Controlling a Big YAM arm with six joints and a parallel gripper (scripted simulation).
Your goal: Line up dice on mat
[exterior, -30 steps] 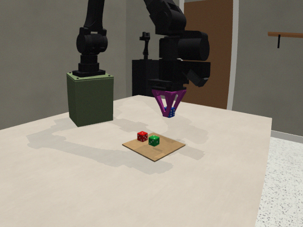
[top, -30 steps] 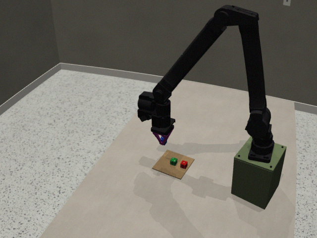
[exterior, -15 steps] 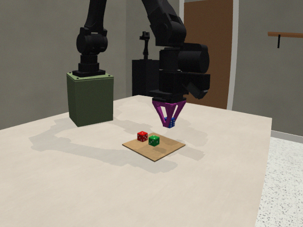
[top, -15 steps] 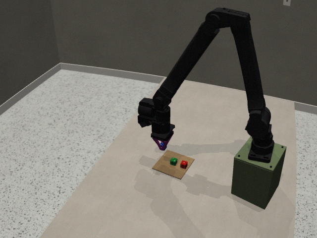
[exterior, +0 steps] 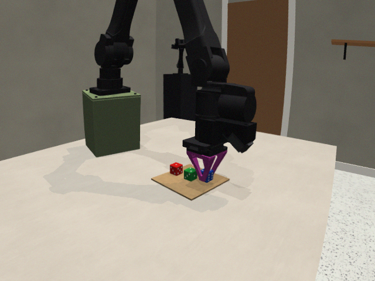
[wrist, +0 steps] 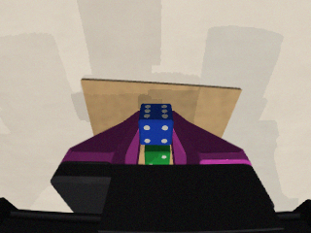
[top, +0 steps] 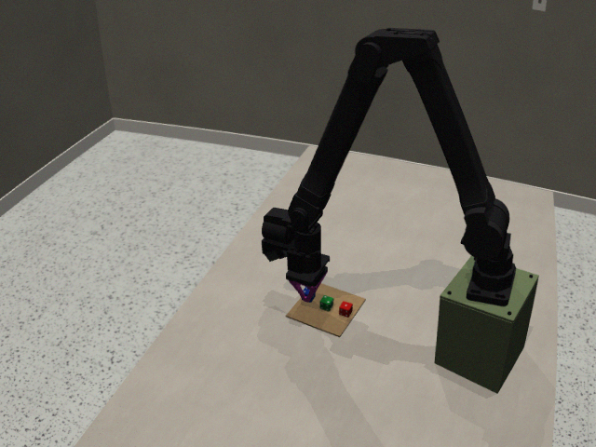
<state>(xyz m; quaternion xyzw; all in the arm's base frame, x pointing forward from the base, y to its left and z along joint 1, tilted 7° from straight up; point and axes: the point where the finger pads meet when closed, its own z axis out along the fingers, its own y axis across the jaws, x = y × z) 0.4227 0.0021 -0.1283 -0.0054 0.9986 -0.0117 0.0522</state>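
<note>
My gripper is now 5 cm past the green die and 1 cm above it. The rest, counted from my hand: blue die (right at my hand); then tan mat (5 cm behind, 2 cm below); then red die (9 cm behind, 1 cm below).
</note>
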